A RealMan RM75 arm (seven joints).
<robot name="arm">
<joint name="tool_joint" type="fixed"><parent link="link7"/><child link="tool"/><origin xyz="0 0 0" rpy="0 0 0"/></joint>
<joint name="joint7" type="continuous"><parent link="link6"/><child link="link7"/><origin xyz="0 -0.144 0" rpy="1.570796 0 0"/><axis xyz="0 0 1"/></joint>
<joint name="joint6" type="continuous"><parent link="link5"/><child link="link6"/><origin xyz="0 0 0" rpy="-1.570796 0 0"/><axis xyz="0 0 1"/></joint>
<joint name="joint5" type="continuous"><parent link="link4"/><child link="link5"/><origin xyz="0 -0.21 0" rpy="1.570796 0 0"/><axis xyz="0 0 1"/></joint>
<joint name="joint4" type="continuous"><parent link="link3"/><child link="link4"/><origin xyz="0 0 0" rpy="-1.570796 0 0"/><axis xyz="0 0 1"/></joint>
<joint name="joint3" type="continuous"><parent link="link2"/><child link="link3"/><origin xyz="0 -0.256 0" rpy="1.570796 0 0"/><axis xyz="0 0 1"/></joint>
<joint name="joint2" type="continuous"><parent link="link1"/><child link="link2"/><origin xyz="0 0 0" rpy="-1.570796 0 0"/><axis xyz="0 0 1"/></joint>
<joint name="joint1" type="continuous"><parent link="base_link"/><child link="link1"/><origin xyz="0 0 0.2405" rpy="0 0 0"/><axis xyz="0 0 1"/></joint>
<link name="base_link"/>
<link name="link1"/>
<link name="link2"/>
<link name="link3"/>
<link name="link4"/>
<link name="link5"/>
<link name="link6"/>
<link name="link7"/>
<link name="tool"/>
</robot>
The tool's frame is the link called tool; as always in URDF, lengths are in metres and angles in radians. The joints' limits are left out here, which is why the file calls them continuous.
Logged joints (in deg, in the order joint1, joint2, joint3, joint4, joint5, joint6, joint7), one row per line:
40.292 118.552 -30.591 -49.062 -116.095 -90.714 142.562
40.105 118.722 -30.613 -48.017 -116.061 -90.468 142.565
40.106 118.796 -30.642 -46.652 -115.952 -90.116 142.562
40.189 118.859 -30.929 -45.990 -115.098 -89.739 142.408
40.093 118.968 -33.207 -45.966 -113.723 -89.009 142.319
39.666 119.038 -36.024 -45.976 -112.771 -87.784 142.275
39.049 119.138 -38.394 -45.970 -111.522 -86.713 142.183
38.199 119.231 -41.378 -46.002 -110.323 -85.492 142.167
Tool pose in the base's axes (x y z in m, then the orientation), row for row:
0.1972 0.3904 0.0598 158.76 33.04 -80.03
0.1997 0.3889 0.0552 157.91 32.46 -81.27
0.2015 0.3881 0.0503 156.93 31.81 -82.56
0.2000 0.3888 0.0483 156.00 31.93 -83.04
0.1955 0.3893 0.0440 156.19 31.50 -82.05
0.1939 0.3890 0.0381 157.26 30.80 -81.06
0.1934 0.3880 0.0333 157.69 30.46 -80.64
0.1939 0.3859 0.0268 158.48 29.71 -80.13
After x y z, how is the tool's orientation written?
As angles about the fixed x, y, z axes (roll, pitch, yaw), in degrees.
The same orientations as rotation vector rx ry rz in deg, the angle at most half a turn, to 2 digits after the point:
-132.26 99.05 57.37
-131.74 100.66 57.61
-131.26 102.37 57.96
-131.18 102.64 59.04
-132.44 102.07 58.61
-133.34 101.80 56.96
-133.76 101.70 56.24
-134.31 101.87 54.77

